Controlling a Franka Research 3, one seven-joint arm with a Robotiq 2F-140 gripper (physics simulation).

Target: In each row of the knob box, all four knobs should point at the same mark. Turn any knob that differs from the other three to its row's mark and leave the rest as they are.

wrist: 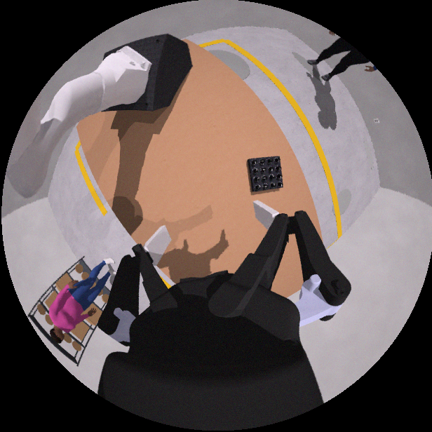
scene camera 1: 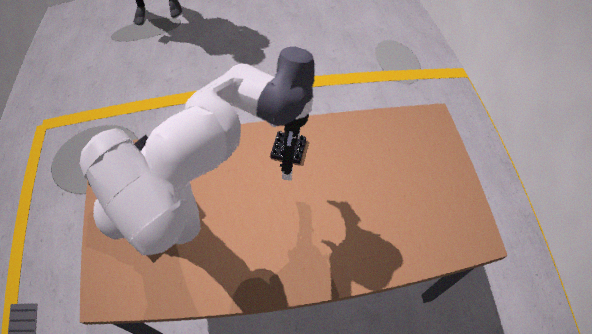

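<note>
The knob box (scene camera 1: pixel 276 149) (wrist: pixel 265 174) is a small black square block with a four-by-four grid of dark knobs on top. It lies on the table, and in the scene view the gripper hides its middle. The knobs and marks are too small to read in either view. My gripper (scene camera 1: pixel 287 176) (wrist: pixel 209 221) is wide open and empty, above the table. In the wrist view the box lies beyond the right fingertip, outside the gap between the fingers. The gripper does not touch the box.
The brown table (scene camera 1: pixel 400 175) (wrist: pixel 200 130) carries the white robot arm (scene camera 1: pixel 195 145) (wrist: pixel 90 90) at its left in the scene view. Arm shadows fall across the table. A yellow floor line (scene camera 1: pixel 390 76) (wrist: pixel 320 145) runs behind it. People stand on the floor beyond the table.
</note>
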